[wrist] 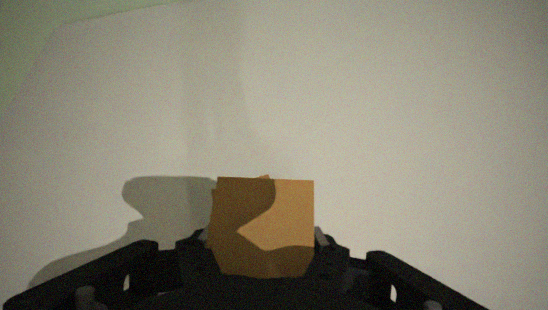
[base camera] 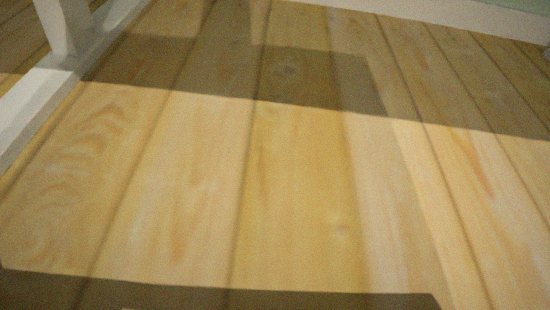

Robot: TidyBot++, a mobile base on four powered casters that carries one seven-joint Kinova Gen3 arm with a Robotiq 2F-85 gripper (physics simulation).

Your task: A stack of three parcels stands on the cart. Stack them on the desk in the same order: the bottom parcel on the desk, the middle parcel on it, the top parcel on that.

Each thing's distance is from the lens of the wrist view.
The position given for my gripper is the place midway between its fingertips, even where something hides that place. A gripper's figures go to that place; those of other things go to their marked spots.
my gripper (wrist: pixel 264 239): 17 cm
white desk (wrist: pixel 417 130): 44 cm
